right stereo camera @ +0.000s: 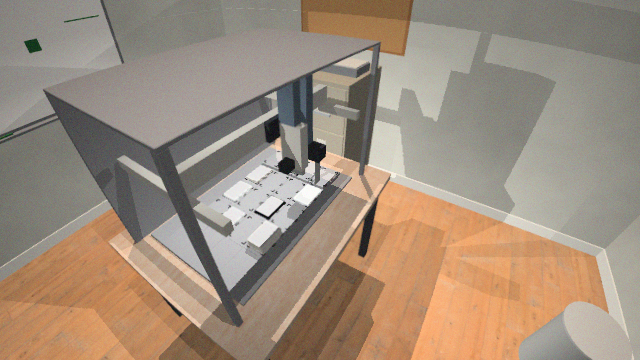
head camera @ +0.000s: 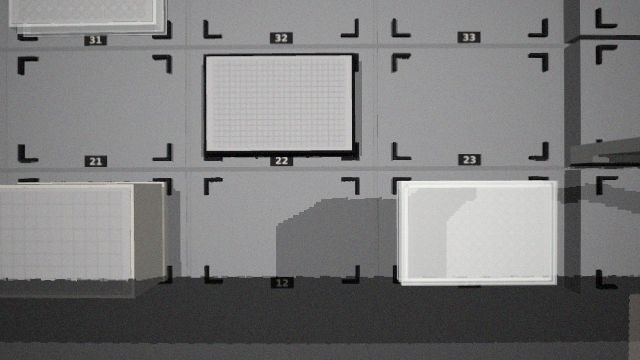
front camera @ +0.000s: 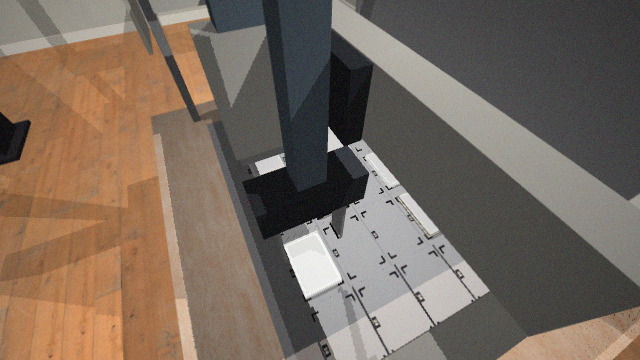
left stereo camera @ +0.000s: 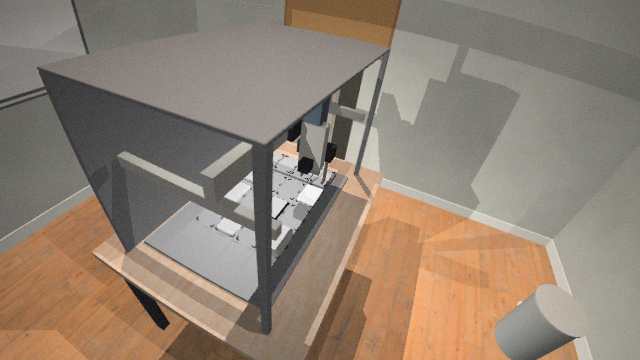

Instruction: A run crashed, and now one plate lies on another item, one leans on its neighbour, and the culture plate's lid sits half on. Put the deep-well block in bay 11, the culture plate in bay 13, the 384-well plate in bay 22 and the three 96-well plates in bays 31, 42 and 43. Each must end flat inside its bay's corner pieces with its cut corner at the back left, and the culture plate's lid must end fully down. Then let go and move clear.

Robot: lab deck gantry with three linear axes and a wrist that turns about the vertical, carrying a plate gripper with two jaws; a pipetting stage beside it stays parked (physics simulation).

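Places are measured from the robot's base along level axes (x ahead, y left, z up), in metres.
Pixels of known places: gripper, fingertip midpoint: point(right stereo camera: 307, 178) point(head camera: 609, 277) point(front camera: 310, 241) point(left stereo camera: 312, 178); robot's base, origin of the base link: point(right stereo camera: 263, 255) point(left stereo camera: 278, 258).
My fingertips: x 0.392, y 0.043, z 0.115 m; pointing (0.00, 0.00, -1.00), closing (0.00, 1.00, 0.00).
Ahead of a thing's pixels: the offset from my fingertips to its middle. "spot": to the spot under its first point.
The culture plate @(0.001 m back, 0.000 m left, 0.102 m down) point(head camera: 500, 235) point(front camera: 312, 265) point(right stereo camera: 307, 195) stands at bay 13. Its clear lid covers it, edges nearly lined up; whether it is fully seated is unclear. The 384-well plate @(0.164 m back, 0.107 m left, 0.108 m down) point(head camera: 280, 102) point(right stereo camera: 270, 206) is at bay 22. The deep-well block @(0.328 m back, 0.000 m left, 0.094 m down) point(head camera: 65, 230) point(right stereo camera: 264, 236) is at bay 11, partly cropped in the head view. A 96-well plate @(0.328 m back, 0.214 m left, 0.108 m down) point(head camera: 82, 12) point(right stereo camera: 233, 215) is at bay 31; others are at bay 42 @(spot: 0.155 m back, 0.291 m left, 0.101 m down) point(front camera: 382, 170) point(right stereo camera: 237, 191) and bay 43 @(spot: 0.011 m ahead, 0.289 m left, 0.101 m down) point(front camera: 419, 216) point(right stereo camera: 259, 174). My gripper point(front camera: 307, 227) point(right stereo camera: 302, 172) is open above the deck's right part; one jaw is hidden.
The parked pipetting stage point(right stereo camera: 294, 145) hangs beside the gripper column. A grey rail point(right stereo camera: 212, 218) reaches over the deck's left part. Enclosure posts @(spot: 0.648 m back, 0.159 m right, 0.381 m up) point(right stereo camera: 195, 225) point(left stereo camera: 262, 225) stand at the deck's edge. A grey cylinder point(left stereo camera: 540, 320) stands away from the bench.
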